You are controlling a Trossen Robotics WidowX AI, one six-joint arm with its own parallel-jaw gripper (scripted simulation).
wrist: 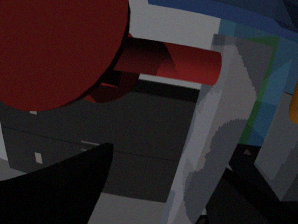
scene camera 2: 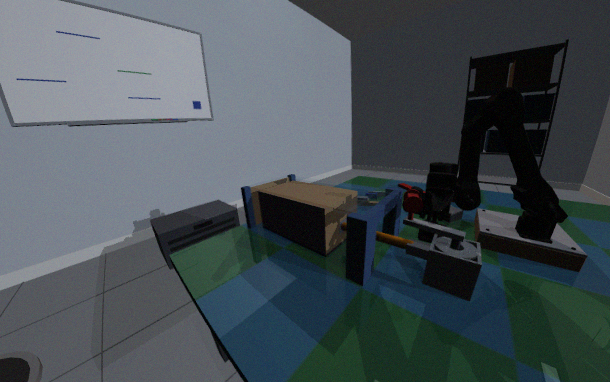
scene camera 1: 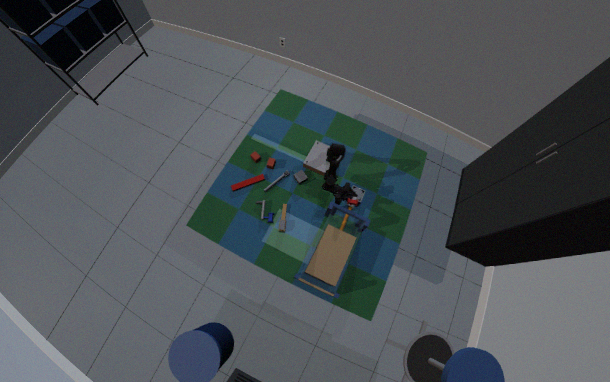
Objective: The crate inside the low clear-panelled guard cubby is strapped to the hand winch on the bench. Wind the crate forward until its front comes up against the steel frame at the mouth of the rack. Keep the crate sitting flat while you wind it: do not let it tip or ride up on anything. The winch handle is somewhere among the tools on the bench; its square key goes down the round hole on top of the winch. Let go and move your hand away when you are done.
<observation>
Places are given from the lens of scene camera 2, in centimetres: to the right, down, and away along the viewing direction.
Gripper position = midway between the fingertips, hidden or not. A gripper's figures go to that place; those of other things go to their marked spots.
gripper [scene camera 2: 433, 222]: 28, 7, 38
grey winch [scene camera 2: 455, 272]: 30, 16, 34
</observation>
